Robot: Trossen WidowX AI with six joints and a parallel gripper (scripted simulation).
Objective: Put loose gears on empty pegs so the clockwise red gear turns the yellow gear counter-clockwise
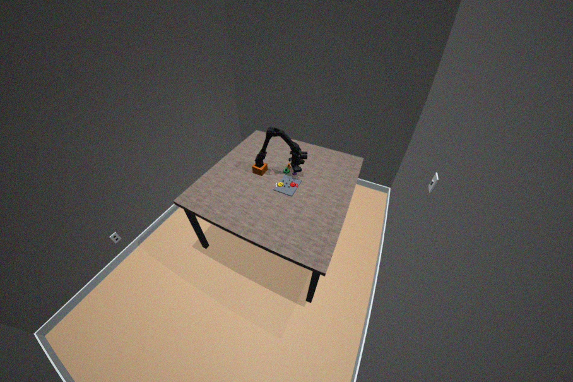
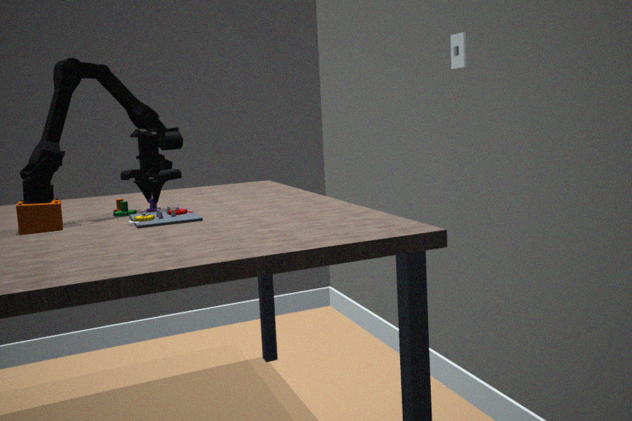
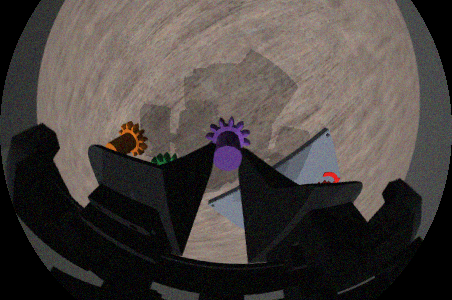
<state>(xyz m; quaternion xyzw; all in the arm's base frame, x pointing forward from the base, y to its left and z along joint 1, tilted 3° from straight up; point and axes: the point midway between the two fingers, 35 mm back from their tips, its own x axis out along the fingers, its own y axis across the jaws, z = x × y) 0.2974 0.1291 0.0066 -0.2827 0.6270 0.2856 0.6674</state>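
Right now the red gear is 140 mm to the right of my gripper tip, 60 mm ahead of it and 10 mm below it. Round my gripper tip: green gear (80 mm behind, 10 mm to the right, 10 mm below); then purple gear (10 mm below); then orange gear (90 mm behind, 60 mm to the left, 10 mm below).
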